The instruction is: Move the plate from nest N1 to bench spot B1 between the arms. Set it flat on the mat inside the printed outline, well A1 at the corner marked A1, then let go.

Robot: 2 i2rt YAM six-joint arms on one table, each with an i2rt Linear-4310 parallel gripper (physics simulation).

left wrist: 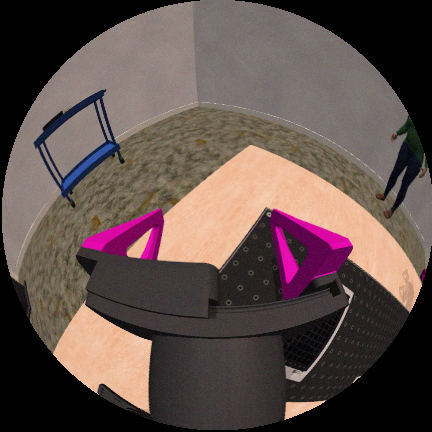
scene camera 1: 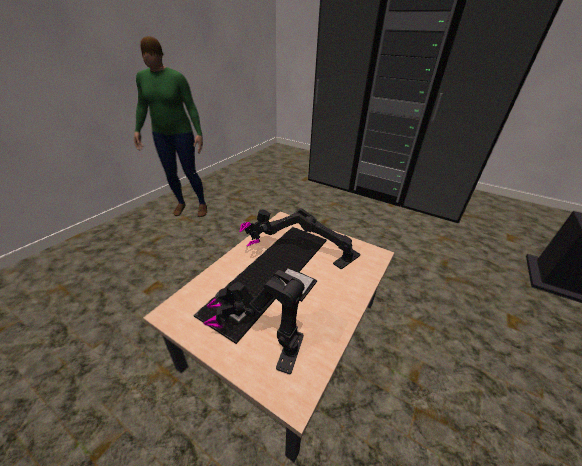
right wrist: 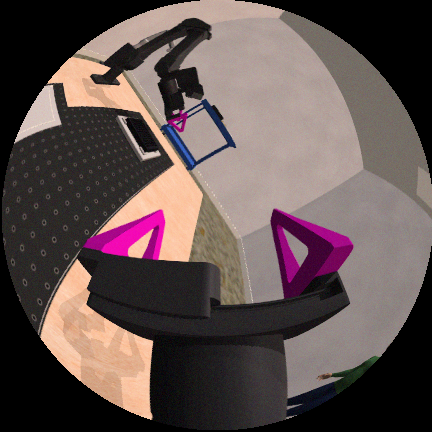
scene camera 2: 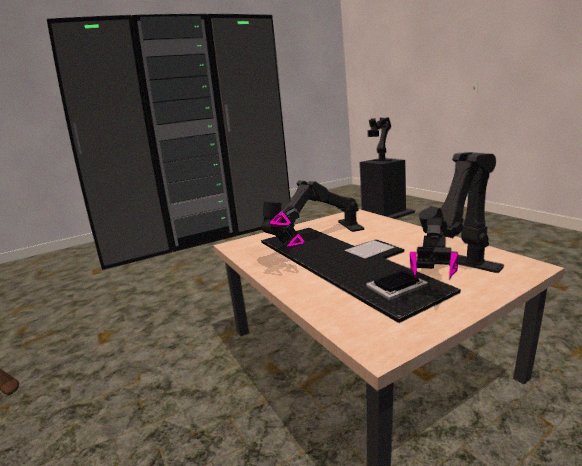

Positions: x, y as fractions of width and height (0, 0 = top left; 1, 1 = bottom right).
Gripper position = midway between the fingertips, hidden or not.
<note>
My left gripper (scene camera 2: 0.74, 0.60) is open, with nothing in its grasp. Also in view: a well plate (left wrist: 0.70, 0.81). My right gripper (right wrist: 0.50, 0.50) is open, holding nothing.
My left gripper also shows in the left wrist view (left wrist: 0.50, 0.50).
</note>
